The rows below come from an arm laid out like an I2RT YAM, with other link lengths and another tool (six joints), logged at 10 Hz.
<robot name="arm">
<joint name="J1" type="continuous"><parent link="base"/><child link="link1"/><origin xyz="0 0 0.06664" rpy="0 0 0"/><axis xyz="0 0 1"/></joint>
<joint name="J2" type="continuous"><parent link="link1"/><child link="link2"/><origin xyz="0.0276 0.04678 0.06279" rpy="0 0 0"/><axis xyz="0 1 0"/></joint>
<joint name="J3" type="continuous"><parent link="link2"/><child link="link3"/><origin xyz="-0.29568 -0.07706 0" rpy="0 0 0"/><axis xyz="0 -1 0"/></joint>
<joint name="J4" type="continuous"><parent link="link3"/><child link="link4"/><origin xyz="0.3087 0.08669 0.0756" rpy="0 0 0"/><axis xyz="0 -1 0"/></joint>
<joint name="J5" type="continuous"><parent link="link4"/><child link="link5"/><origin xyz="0.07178 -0.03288 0.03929" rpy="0 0 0"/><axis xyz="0 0 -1"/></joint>
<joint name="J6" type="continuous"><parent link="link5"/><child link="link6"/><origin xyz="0.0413 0 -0.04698" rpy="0 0 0"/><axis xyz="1 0 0"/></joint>
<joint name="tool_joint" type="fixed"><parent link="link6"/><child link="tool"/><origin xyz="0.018 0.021 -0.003" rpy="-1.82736 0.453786 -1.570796"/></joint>
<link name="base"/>
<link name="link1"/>
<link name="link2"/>
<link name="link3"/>
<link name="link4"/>
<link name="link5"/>
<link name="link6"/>
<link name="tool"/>
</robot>
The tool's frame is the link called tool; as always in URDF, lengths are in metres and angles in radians. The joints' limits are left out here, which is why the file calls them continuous.
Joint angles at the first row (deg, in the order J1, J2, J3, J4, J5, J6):
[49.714, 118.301, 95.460, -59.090, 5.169, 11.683]
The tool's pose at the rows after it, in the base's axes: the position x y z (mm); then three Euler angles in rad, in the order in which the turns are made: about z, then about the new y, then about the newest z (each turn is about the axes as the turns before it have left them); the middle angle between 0 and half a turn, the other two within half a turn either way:
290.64 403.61 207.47 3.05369 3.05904 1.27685
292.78 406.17 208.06 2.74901 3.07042 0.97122
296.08 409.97 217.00 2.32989 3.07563 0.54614
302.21 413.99 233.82 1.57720 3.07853 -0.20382
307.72 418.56 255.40 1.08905 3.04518 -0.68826
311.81 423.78 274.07 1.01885 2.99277 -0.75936
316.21 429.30 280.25 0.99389 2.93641 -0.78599
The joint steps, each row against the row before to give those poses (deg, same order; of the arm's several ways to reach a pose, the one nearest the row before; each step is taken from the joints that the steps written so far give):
[-0.001, 0.000, 0.001, 0.809, 0.000, -0.001]
[0.000, -0.022, -0.002, 1.465, -0.022, 0.000]
[0.001, 0.001, 1.532, 0.174, 0.066, -0.305]
[-0.066, -0.022, 2.906, -0.590, 1.399, -0.154]
[0.000, -0.001, 3.695, -1.050, 1.158, -0.021]
[0.021, 0.000, 3.016, 0.022, -0.066, 0.021]
[0.001, 0.022, 0.699, 2.558, -0.196, 0.001]

